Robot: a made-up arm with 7 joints.
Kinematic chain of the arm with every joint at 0, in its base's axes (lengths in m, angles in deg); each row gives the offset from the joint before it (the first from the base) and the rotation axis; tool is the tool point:
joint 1: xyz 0 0 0.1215 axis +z
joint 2: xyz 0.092 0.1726 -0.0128 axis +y
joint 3: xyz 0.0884 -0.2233 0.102 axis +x
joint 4: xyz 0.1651 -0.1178 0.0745 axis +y
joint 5: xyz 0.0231 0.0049 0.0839 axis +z
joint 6: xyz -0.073 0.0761 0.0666 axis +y
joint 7: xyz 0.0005 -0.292 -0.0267 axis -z
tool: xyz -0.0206 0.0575 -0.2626
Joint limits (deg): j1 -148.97..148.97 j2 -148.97..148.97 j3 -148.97..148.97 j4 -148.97..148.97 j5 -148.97..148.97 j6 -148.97..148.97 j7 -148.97..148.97
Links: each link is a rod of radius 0.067 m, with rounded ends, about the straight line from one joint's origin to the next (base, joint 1, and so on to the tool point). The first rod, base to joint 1, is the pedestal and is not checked.
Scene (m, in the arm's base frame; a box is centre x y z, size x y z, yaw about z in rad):
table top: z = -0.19
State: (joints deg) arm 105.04 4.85 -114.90 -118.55 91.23 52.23 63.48
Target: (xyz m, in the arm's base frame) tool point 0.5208 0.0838 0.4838
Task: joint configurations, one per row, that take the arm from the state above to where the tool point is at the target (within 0.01 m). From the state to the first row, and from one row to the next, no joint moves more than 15 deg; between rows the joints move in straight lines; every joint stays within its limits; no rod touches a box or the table.
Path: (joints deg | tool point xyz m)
1: 99.97 4.48 -101.44 -121.37 87.46 59.95 61.45 | -0.3222 0.2617 0.5610
2: 94.89 4.12 -87.98 -124.18 83.69 67.67 59.42 | -0.1584 0.2826 0.6594
3: 89.82 3.75 -74.53 -127.00 79.92 75.39 57.39 | 0.0331 0.2750 0.7035
4: 84.74 3.39 -61.07 -129.82 76.16 83.11 55.36 | 0.2270 0.2350 0.6863
5: 79.67 3.02 -47.61 -132.63 72.39 90.83 53.33 | 0.3968 0.1672 0.6098
6: 74.59 2.66 -34.15 -135.45 68.62 98.55 51.29 | 0.5208 0.0838 0.4838

